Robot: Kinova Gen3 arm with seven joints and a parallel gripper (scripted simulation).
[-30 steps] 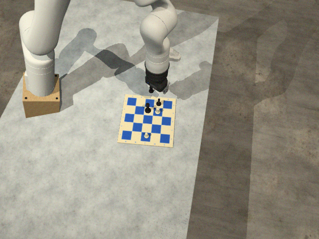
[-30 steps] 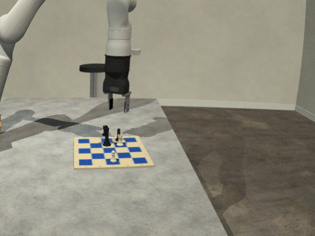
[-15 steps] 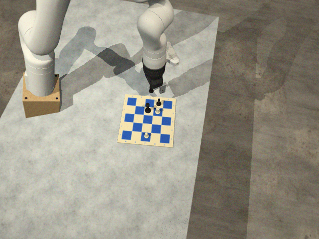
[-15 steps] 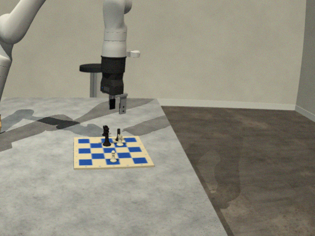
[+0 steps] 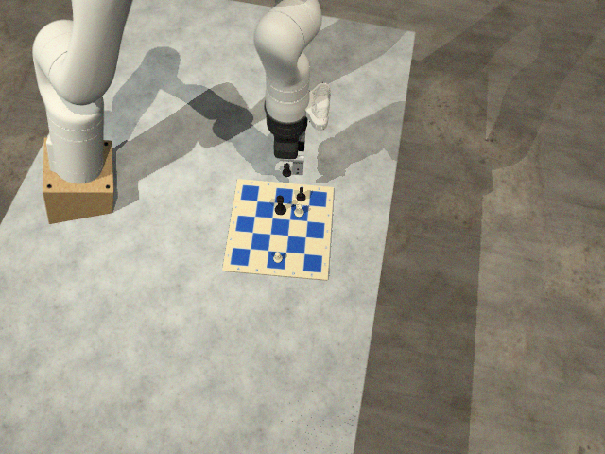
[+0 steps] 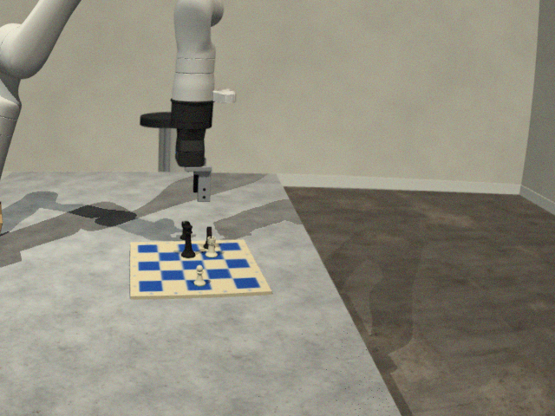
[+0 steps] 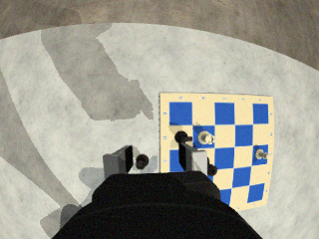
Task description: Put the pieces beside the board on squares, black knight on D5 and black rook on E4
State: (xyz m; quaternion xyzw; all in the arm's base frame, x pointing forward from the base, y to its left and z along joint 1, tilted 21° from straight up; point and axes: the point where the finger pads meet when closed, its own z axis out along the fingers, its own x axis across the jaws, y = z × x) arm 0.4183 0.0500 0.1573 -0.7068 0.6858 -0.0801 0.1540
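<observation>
Right now my hand is 30 mm past the black rook, 20 mm to the right of it and 90 mm above it. The rest, counted from my hand: white pawn: 20 mm behind, 190 mm to the right, 90 mm below; cream chessboard: 30 mm behind, 120 mm to the right, 100 mm below; white rook: 10 mm ahead, 80 mm to the right, 90 mm below.
</observation>
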